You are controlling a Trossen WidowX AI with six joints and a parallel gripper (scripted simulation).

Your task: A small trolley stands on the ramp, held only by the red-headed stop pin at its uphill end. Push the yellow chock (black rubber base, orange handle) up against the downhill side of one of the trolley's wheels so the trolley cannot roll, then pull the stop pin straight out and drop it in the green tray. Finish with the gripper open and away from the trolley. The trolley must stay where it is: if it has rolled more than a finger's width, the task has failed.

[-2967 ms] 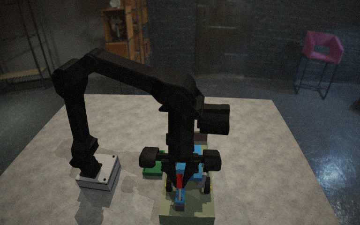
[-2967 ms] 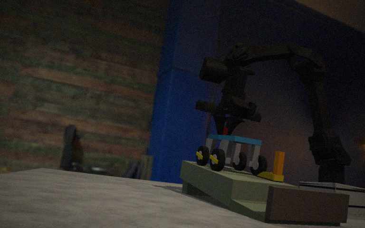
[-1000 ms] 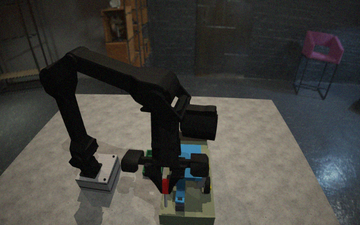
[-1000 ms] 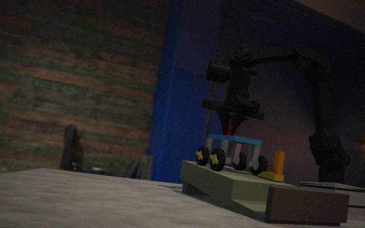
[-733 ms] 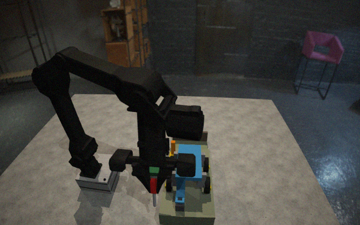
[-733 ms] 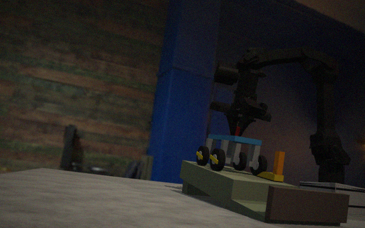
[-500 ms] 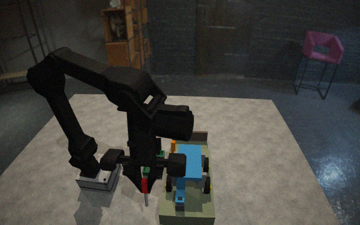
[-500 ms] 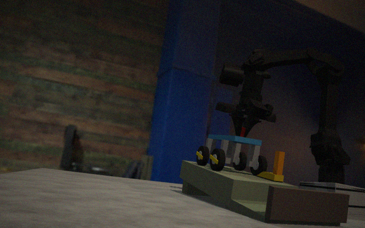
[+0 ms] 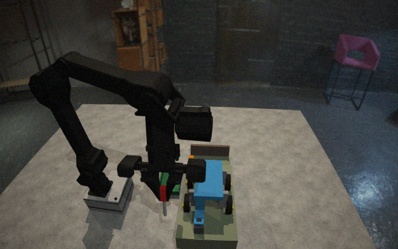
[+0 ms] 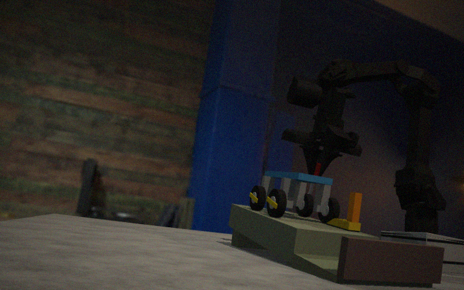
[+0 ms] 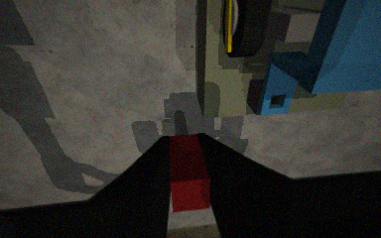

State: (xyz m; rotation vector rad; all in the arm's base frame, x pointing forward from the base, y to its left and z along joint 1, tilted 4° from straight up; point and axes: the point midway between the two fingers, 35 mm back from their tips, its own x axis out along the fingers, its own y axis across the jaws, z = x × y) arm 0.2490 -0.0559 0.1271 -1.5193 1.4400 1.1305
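My gripper tip is 50 mm past the green tray, 200 mm to the right of it and 180 mm above it. The rest, counted from my gripper tip: trolley 90 mm ahead, 100 mm to the left, 60 mm below; then ramp 90 mm ahead, 100 mm to the left, 120 mm below; then red-headed stop pin right at my gripper tip.
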